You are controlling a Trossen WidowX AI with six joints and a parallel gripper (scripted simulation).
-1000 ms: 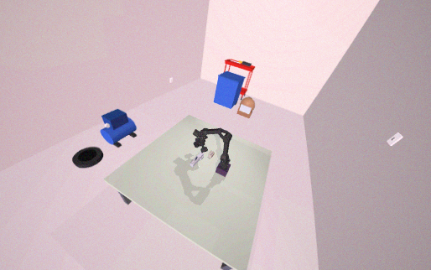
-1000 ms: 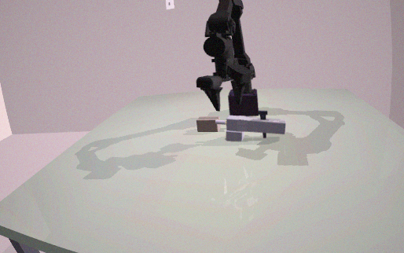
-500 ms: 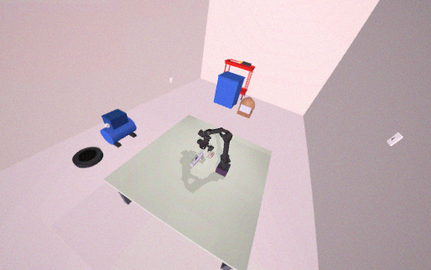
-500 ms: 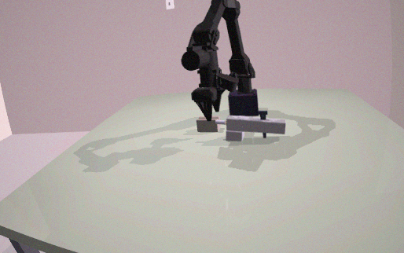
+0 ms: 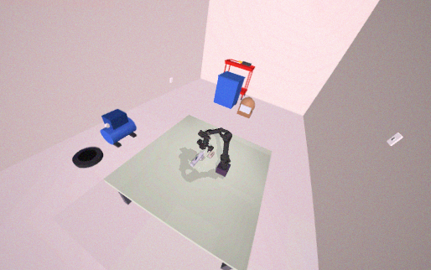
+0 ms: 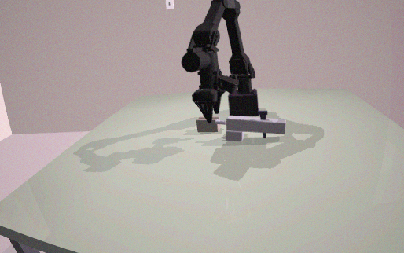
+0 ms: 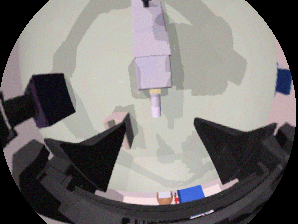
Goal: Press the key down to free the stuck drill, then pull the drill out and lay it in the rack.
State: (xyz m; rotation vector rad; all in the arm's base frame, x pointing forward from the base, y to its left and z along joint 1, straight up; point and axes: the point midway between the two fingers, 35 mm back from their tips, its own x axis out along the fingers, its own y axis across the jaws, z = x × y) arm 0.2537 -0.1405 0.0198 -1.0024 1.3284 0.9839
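Right now the drill is 20 mm ahead of my gripper tip, 70 mm to the left of it and 20 mm below it. From my gripper tip the other things lie so: rack 90 mm behind, 20 mm to the right, 50 mm below; then dark blue key 40 mm ahead, 150 mm to the left, 10 mm below; then lavender block 30 mm ahead, 120 mm to the left, 30 mm below.
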